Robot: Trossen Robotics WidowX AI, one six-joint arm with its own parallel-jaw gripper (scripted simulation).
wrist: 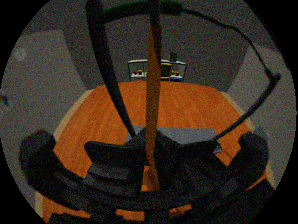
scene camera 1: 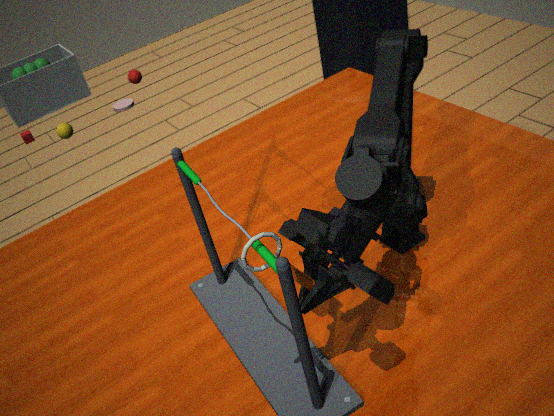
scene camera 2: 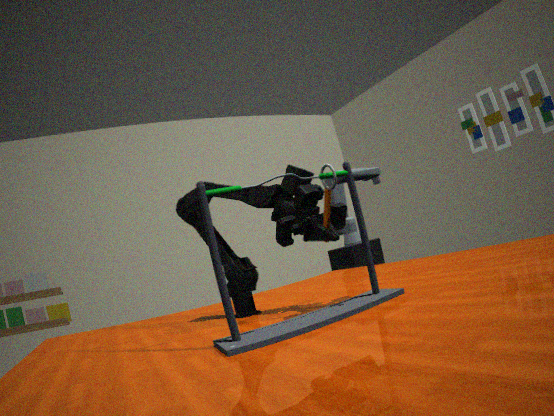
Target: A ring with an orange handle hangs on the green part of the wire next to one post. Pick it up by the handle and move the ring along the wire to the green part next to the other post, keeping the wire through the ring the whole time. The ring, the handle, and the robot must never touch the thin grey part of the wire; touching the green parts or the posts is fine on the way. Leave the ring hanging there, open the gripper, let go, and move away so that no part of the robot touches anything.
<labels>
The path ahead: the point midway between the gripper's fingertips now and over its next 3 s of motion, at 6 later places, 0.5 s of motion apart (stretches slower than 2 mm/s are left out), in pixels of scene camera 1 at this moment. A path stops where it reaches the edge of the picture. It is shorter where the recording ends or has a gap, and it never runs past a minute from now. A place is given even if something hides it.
My gripper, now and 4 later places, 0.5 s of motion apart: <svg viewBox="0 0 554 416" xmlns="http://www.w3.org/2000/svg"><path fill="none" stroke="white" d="M300 311L301 317L318 294L321 287L339 261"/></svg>
</labels>
